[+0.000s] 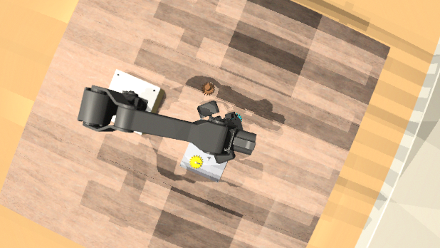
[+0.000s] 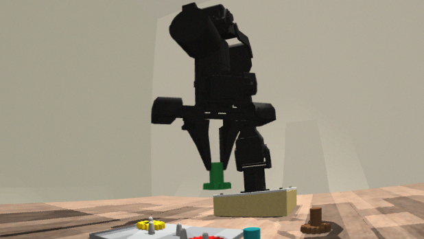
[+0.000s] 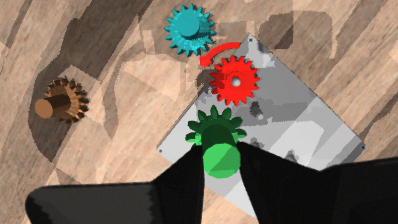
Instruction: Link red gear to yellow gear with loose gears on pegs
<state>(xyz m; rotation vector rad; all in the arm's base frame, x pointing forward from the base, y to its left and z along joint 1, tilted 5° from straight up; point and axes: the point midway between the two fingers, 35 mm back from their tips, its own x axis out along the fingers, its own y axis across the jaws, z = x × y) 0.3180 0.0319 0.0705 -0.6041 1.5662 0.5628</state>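
Right now my gripper tip is 10 cm above the red gear and 4 cm short of it. Also, from my gripper tip: cyan gear (10 cm below, 7 cm to the left, 5 cm ahead); green gear (1 cm below); red arrow (11 cm below, 5 cm ahead, 3 cm to the left).
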